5 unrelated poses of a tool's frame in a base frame.
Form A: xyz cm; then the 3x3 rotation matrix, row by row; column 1 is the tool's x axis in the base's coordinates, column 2 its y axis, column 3 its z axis. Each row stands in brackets.
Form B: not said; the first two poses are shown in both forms.
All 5 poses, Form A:
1: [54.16 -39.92 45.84], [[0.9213 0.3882 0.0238], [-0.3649 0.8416 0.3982], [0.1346 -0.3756 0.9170]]
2: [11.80 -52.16 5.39], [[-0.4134 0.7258 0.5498], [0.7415 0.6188 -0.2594], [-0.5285 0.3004 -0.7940]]
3: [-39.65 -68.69 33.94], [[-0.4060 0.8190 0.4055], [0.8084 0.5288 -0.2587], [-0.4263 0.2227 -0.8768]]
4: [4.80 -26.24 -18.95], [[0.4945 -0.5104 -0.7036], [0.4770 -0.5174 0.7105], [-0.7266 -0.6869 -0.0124]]
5: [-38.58 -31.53 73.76], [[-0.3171 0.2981 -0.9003], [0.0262 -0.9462 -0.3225], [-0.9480 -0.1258 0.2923]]
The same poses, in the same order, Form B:
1: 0.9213 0.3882 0.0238 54.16; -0.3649 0.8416 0.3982 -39.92; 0.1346 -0.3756 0.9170 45.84; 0 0 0 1
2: -0.4134 0.7258 0.5498 11.80; 0.7415 0.6188 -0.2594 -52.16; -0.5285 0.3004 -0.7940 5.39; 0 0 0 1
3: -0.4060 0.8190 0.4055 -39.65; 0.8084 0.5288 -0.2587 -68.69; -0.4263 0.2227 -0.8768 33.94; 0 0 0 1
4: 0.4945 -0.5104 -0.7036 4.80; 0.4770 -0.5174 0.7105 -26.24; -0.7266 -0.6869 -0.0124 -18.95; 0 0 0 1
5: -0.3171 0.2981 -0.9003 -38.58; 0.0262 -0.9462 -0.3225 -31.53; -0.9480 -0.1258 0.2923 73.76; 0 0 0 1
